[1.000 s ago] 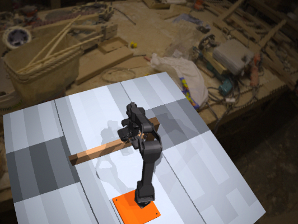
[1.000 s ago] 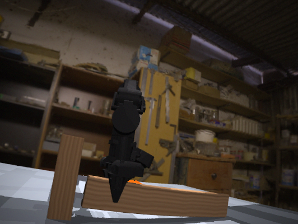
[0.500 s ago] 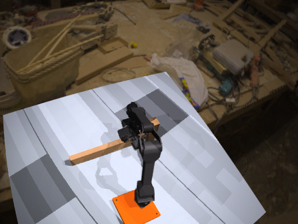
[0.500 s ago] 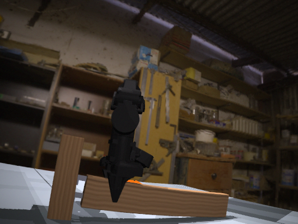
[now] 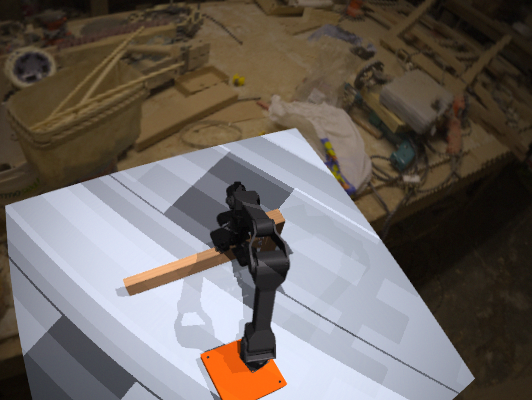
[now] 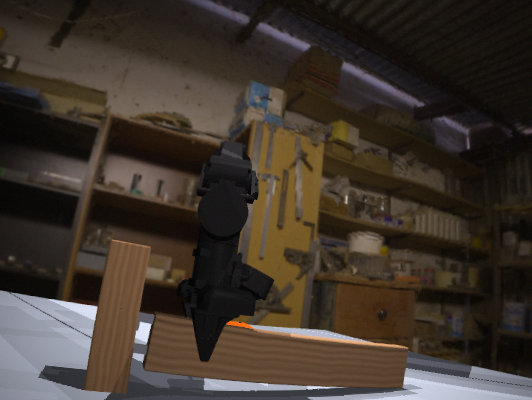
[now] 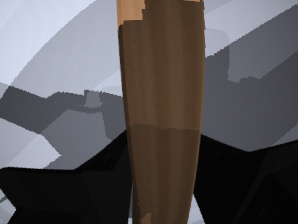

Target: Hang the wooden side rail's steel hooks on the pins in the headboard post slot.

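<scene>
Right now the wooden headboard post is 2 cm behind my gripper tip, 11 cm to the right of it and 4 cm above it.
</scene>
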